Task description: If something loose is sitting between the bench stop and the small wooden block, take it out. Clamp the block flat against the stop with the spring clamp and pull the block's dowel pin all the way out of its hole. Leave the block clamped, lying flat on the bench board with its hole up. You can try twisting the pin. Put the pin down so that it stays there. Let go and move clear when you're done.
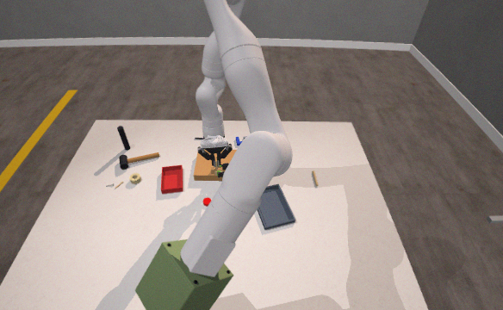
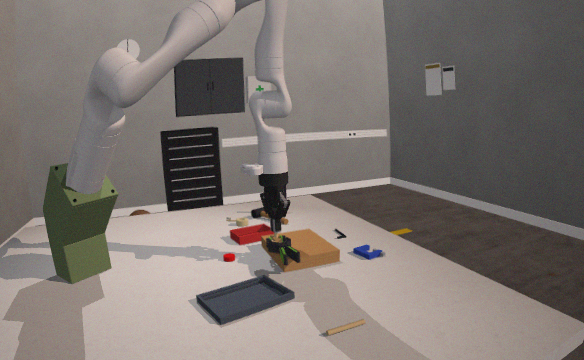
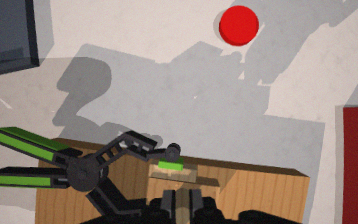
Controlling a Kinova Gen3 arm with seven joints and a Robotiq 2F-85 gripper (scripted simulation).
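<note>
Right now my hand is 2 cm above the dowel pin. The rest, counted from my hand: wooden bench board: 7 cm below, 5 cm ahead, 2 cm to the right; red disc: 11 cm behind, 8 cm below, 7 cm to the left; red tray: 18 cm to the left, 8 cm below, 4 cm ahead.
</note>
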